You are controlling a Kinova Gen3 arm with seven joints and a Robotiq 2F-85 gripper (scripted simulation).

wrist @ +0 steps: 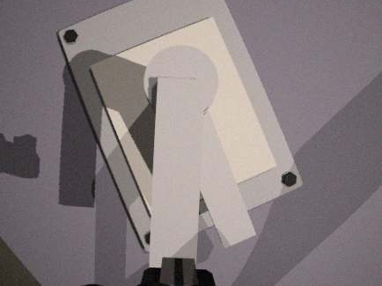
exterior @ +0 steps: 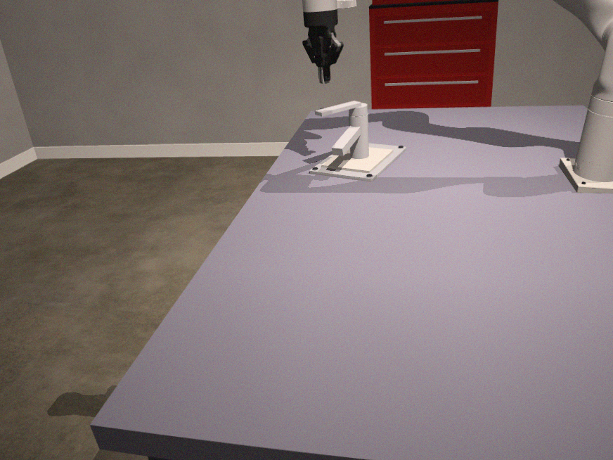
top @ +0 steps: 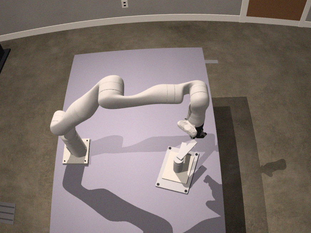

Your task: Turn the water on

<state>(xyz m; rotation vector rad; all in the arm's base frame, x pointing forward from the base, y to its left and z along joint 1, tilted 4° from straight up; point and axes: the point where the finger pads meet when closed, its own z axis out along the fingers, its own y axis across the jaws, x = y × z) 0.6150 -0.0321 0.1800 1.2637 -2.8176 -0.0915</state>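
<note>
My hand is 9 cm above the flat lever, 3 cm to the left of it and 2 cm past it. Also, from my hand: tap: 14 cm below, 5 cm to the right, 4 cm behind.
</note>
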